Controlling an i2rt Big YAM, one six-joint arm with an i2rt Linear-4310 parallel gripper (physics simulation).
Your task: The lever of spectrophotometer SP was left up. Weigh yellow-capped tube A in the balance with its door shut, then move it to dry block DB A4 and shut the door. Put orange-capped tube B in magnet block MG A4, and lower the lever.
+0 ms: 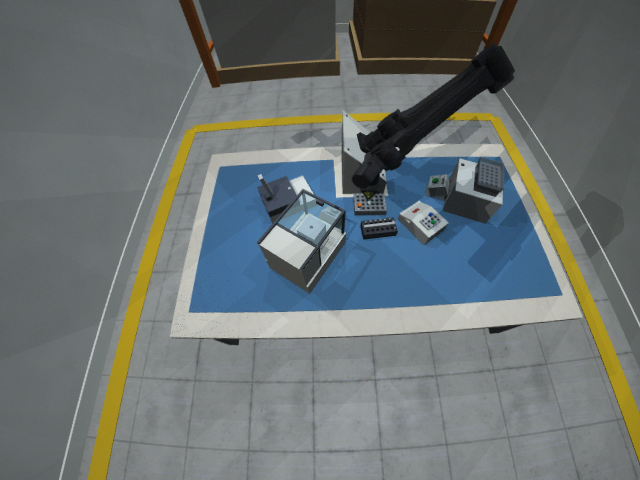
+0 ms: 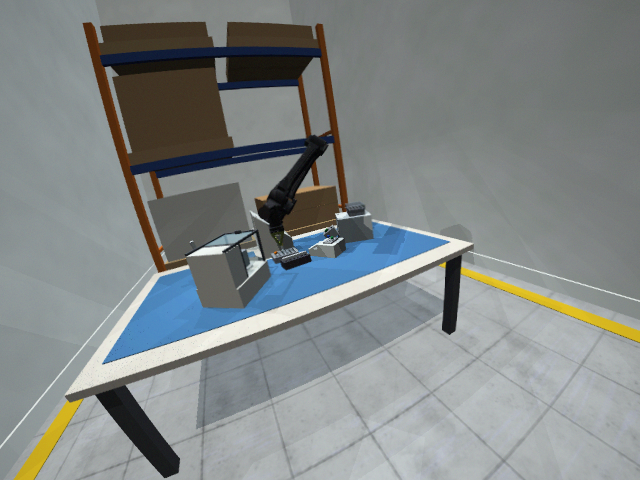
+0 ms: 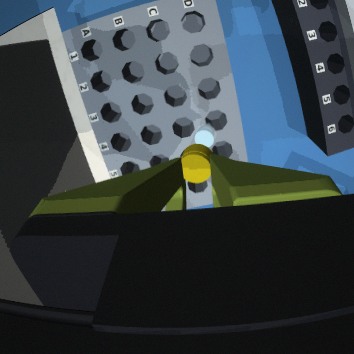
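My gripper (image 1: 368, 196) (image 2: 278, 242) (image 3: 197, 169) is shut on yellow-capped tube A (image 3: 196, 164). The tube's pale tip points down over the grey tube rack (image 1: 370, 212) (image 3: 226, 102), near its D column. Orange-capped tube B (image 1: 359, 205) stands in the rack's left part. The black magnet block (image 1: 378, 235) (image 2: 296, 262) (image 3: 300, 75) lies in front of the rack. The balance (image 1: 289, 253) (image 2: 211, 281) is left; its door position is unclear. Spectrophotometer SP (image 1: 284, 191) has its lever (image 1: 264, 183) up. What looks like the dry block (image 1: 489, 177) (image 2: 355, 209) is a grey grid atop the right box.
A tall white panel (image 1: 355, 165) stands behind the rack, close to the arm. A white keypad device (image 1: 413, 222) (image 2: 330, 249) stands right of the magnet block. A small box with a green button (image 1: 435, 180) stands behind it, beside the large white box (image 1: 469, 202) (image 2: 354, 227).
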